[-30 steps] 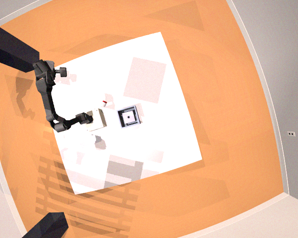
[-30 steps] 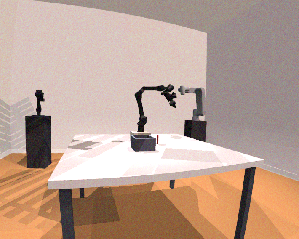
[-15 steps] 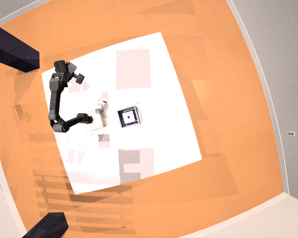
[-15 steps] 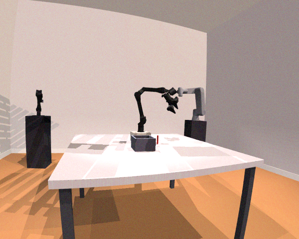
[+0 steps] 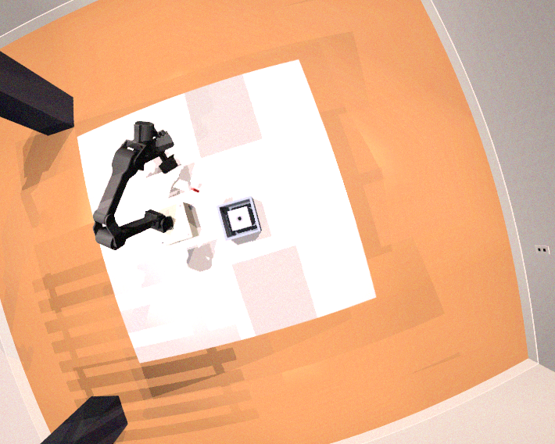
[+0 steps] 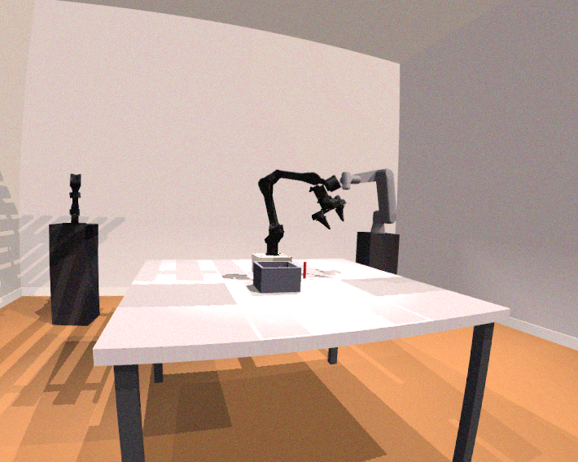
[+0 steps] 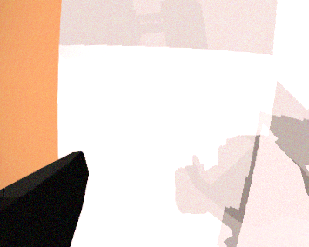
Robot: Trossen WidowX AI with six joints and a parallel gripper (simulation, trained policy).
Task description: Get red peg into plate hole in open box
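Now: gripper tip 2 cm short of the red peg, 16 cm to the left of it and 22 cm above it. From my gripper tip the other things lie so: pale plate (21 cm ahead, 33 cm to the right, 21 cm below); grey box (21 cm ahead, 33 cm to the right, 23 cm below).
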